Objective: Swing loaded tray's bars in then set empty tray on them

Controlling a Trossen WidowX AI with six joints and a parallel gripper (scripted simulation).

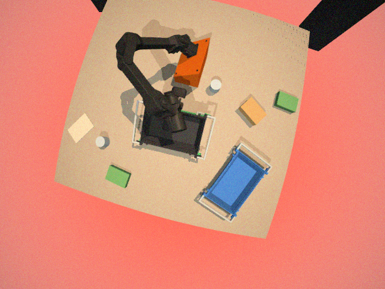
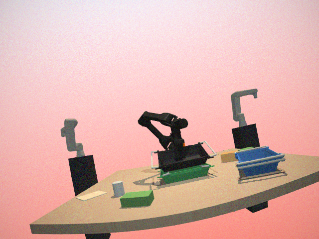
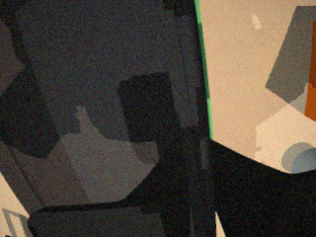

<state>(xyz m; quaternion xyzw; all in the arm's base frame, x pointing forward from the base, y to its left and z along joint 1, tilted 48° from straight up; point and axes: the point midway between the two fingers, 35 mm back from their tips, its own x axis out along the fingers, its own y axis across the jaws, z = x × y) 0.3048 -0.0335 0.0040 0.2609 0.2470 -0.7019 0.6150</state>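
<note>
The black tray lies 80 mm ahead of my gripper tip. From my gripper tip the other things lie so: cream card: 150 mm ahead, 540 mm to the right, 130 mm below; orange block: 90 mm behind, 370 mm to the left, 100 mm below.
</note>
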